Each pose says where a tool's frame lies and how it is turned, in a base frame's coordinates. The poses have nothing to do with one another.
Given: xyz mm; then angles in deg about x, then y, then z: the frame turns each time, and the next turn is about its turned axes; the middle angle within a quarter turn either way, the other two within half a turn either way.
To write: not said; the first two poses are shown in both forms.
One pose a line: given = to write
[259, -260, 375, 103.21, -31.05, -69.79] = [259, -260, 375, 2.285, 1.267, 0.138]
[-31, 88, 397, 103.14, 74.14, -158.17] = [-31, 88, 397, -1.646, 0.601, -1.883]
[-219, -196, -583, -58.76, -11.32, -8.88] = [-219, -196, -583, -1.021, -0.235, 0.088]
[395, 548, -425, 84.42, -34.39, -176.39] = [395, 548, -425, -1.490, 0.118, 2.549]
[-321, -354, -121, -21.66, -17.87, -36.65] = [-321, -354, -121, -0.141, -0.466, -0.546]
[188, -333, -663, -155.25, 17.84, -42.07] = [188, -333, -663, -2.999, -0.509, 0.628]
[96, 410, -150, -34.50, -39.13, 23.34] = [96, 410, -150, -0.849, -0.256, 0.743]
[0, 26, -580, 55.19, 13.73, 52.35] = [0, 26, -580, 0.832, -0.603, 0.766]
